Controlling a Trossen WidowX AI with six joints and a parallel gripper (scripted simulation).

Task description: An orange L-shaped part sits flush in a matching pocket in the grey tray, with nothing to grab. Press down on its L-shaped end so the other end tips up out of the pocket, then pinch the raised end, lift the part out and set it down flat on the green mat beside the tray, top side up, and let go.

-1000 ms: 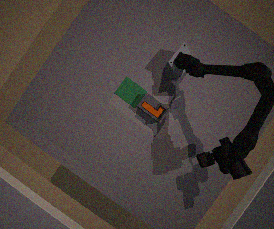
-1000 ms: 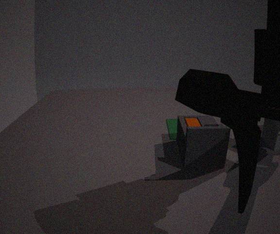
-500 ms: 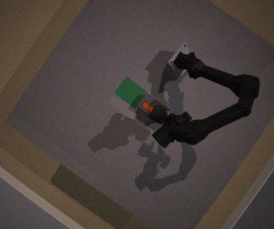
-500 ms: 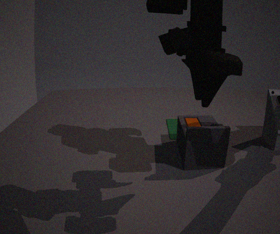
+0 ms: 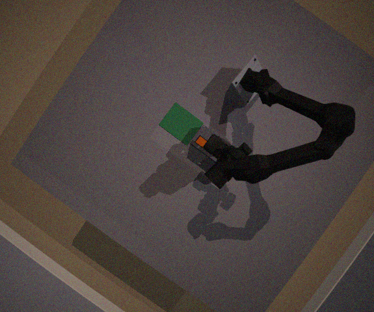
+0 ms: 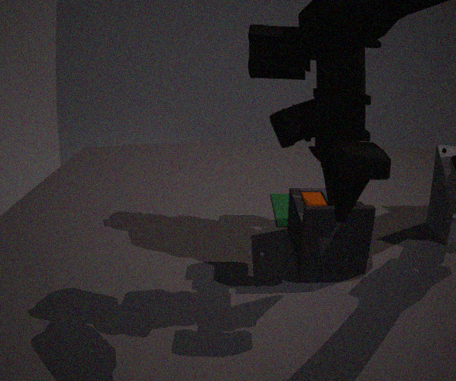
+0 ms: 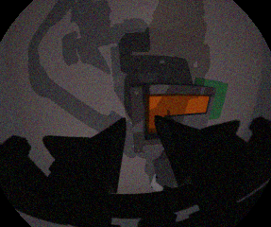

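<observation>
Right now my gripper tip is 1 cm past the orange L-shaped part, 5 cm to the left of it and 3 cm above it. From my gripper tip the other things lie so: green mat: 2 cm behind, 22 cm to the right, 9 cm below.
</observation>
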